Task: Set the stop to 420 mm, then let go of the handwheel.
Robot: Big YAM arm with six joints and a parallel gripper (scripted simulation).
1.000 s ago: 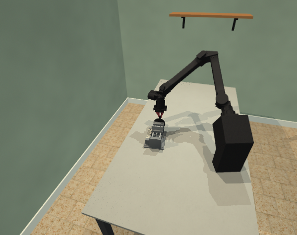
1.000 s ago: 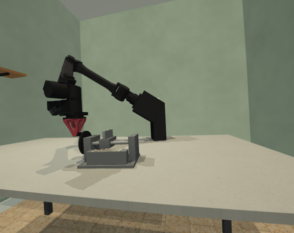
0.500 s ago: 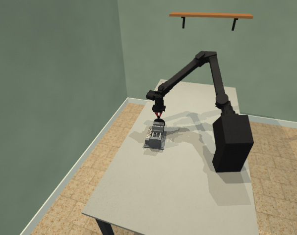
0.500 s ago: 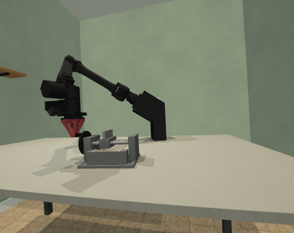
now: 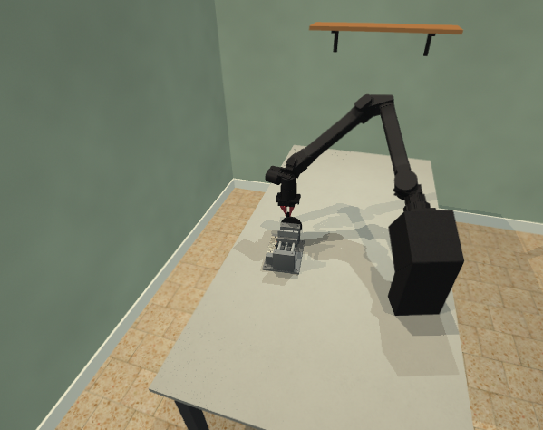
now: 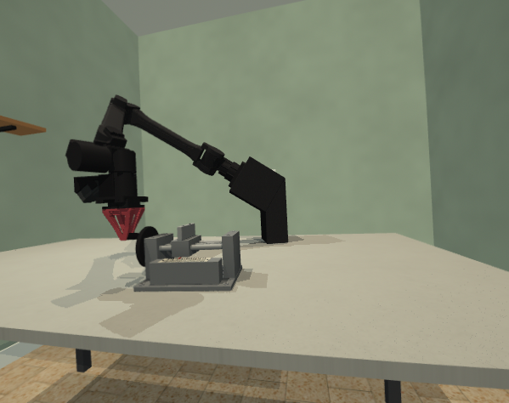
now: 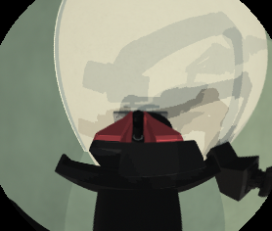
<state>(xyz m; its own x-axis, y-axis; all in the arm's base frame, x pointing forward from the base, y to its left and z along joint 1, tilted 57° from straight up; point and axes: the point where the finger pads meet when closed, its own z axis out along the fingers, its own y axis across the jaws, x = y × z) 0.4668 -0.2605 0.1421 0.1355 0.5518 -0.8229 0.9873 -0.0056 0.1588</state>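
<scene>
Right now my hand is 1 cm short of the sliding stop block, 14 cm to the right of it and 1 cm above it.
</scene>
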